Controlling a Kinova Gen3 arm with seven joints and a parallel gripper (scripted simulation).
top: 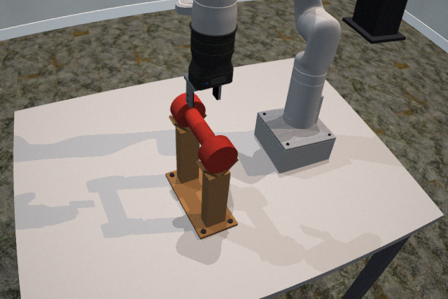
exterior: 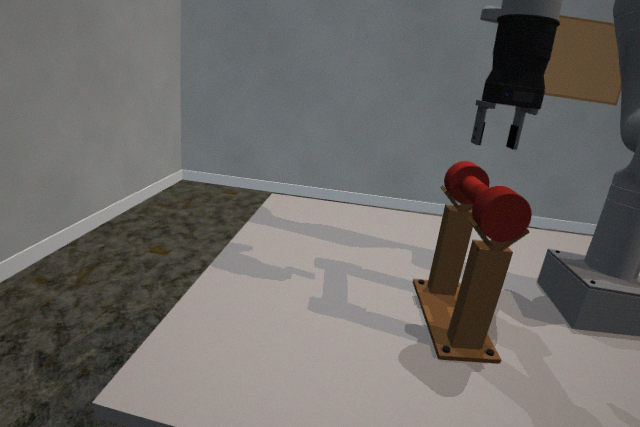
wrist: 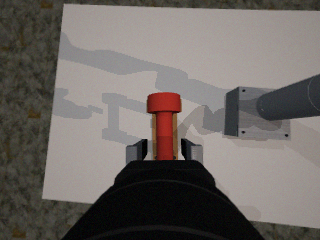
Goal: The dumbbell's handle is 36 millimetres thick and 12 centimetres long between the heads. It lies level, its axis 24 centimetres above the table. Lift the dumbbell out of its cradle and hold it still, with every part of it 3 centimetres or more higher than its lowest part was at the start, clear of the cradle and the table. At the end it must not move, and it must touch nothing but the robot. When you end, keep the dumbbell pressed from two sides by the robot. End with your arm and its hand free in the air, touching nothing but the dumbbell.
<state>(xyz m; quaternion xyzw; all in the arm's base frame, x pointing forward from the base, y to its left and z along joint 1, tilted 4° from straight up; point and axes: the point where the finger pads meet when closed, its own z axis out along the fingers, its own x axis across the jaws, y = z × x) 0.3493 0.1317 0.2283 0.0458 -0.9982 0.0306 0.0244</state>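
Now: hand 10 cm above the red dumbbell. The rest, counted from my hand: brown cradle (23 cm below).
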